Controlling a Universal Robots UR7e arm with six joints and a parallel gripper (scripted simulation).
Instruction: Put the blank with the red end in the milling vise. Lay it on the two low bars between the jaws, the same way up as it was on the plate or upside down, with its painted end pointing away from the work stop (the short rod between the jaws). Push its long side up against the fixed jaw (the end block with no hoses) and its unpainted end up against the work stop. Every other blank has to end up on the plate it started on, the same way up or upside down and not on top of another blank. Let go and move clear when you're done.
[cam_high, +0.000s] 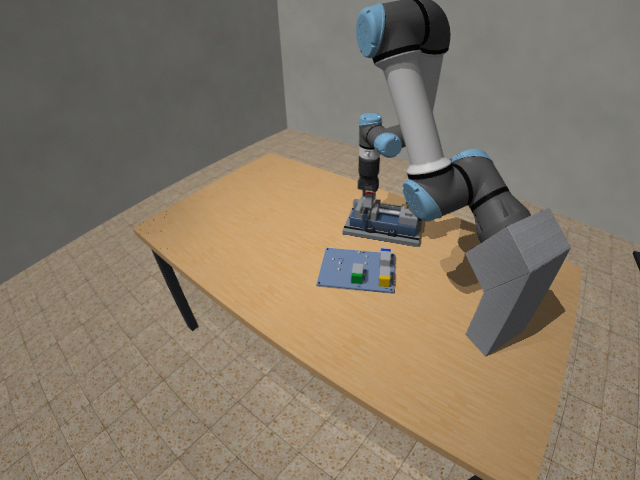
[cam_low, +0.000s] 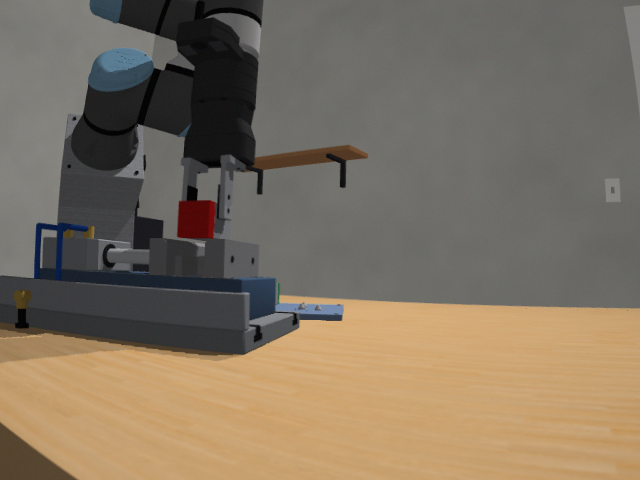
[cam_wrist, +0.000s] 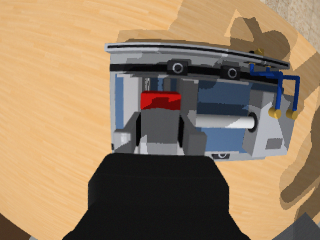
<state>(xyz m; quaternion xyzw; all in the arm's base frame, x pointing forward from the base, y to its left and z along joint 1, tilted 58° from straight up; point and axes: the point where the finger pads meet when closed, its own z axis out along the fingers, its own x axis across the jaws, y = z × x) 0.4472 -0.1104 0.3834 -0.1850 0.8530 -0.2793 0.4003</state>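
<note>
The fixed jaw lies 30 mm ahead of my hand, 10 mm to the left of it and 60 mm below it. Round my hand: grey rod: 80 mm behind, 10 mm to the right, 60 mm below; work stop: 10 mm behind, 50 mm to the left, 50 mm below; moving jaw: 30 mm behind, 60 mm below.
</note>
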